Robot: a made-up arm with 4 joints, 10 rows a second.
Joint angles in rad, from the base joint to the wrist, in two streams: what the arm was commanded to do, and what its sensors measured. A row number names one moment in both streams.
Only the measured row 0 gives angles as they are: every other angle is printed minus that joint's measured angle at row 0.
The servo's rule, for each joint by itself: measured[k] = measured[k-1] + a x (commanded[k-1-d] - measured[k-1]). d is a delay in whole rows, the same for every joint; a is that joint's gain. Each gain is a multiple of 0.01, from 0.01 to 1. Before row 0 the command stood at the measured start. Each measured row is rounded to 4 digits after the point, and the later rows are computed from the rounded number. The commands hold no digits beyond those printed.
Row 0, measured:
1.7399 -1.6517 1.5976 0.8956
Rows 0 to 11, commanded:
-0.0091 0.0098 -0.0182 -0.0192
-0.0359 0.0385 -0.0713 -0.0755
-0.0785 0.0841 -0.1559 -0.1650
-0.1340 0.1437 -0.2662 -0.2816
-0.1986 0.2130 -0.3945 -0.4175
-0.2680 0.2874 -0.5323 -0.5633
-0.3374 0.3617 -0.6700 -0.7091
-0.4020 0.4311 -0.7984 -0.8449
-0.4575 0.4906 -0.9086 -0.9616
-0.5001 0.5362 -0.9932 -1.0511
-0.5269 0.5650 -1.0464 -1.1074
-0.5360 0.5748 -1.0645 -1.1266
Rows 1 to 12, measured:
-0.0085 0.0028 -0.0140 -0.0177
-0.0340 0.0132 -0.0581 -0.0709
-0.0754 0.0338 -0.1334 -0.1575
-0.1299 0.0657 -0.2357 -0.2717
-0.1938 0.1084 -0.3580 -0.4058
-0.2628 0.1603 -0.4922 -0.5507
-0.3322 0.2187 -0.6291 -0.6964
-0.3971 0.2803 -0.7595 -0.8330
-0.4533 0.3413 -0.8743 -0.9513
-0.4968 0.3978 -0.9659 -1.0431
-0.5248 0.4463 -1.0279 -1.1023
-0.5352 0.4836 -1.0561 -1.1247
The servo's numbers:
d 0
a 0.93 0.29 0.77 0.92

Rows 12 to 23, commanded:
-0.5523 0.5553 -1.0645 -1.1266
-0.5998 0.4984 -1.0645 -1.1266
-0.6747 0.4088 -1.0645 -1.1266
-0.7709 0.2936 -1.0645 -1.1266
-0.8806 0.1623 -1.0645 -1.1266
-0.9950 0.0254 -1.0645 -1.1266
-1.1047 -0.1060 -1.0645 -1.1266
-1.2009 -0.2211 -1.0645 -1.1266
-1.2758 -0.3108 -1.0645 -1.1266
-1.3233 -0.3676 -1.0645 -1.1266
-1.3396 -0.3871 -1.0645 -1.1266
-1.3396 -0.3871 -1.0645 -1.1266
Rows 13 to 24, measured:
-0.5511 0.5044 -1.0626 -1.1264
-0.5964 0.5027 -1.0641 -1.1266
-0.6692 0.4755 -1.0644 -1.1266
-0.7638 0.4227 -1.0645 -1.1266
-0.8724 0.3472 -1.0645 -1.1266
-0.9864 0.2539 -1.0645 -1.1266
-1.0964 0.1495 -1.0645 -1.1266
-1.1936 0.0420 -1.0645 -1.1266
-1.2700 -0.0603 -1.0645 -1.1266
-1.3196 -0.1494 -1.0645 -1.1266
-1.3382 -0.2183 -1.0645 -1.1266
-1.3395 -0.2673 -1.0645 -1.1266

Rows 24 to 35, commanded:
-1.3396 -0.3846 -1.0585 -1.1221
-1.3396 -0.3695 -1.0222 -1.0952
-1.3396 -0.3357 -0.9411 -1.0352
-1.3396 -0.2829 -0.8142 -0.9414
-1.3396 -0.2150 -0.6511 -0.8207
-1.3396 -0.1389 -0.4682 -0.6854
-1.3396 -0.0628 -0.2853 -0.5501
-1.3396 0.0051 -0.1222 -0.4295
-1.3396 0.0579 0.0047 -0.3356
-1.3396 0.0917 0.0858 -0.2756
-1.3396 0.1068 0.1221 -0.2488
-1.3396 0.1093 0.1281 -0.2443
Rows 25 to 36, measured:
-1.3396 -0.3013 -1.0599 -1.1225
-1.3396 -0.3211 -1.0309 -1.0974
-1.3396 -0.3253 -0.9618 -1.0402
-1.3396 -0.3130 -0.8481 -0.9493
-1.3396 -0.2846 -0.6964 -0.8310
-1.3396 -0.2423 -0.5207 -0.6970
-1.3396 -0.1902 -0.3394 -0.5619
-1.3396 -0.1336 -0.1722 -0.4401
-1.3396 -0.0781 -0.0360 -0.3440
-1.3396 -0.0289 0.0578 -0.2811
-1.3396 0.0105 0.1073 -0.2514
-1.3396 0.0392 0.1233 -0.2449

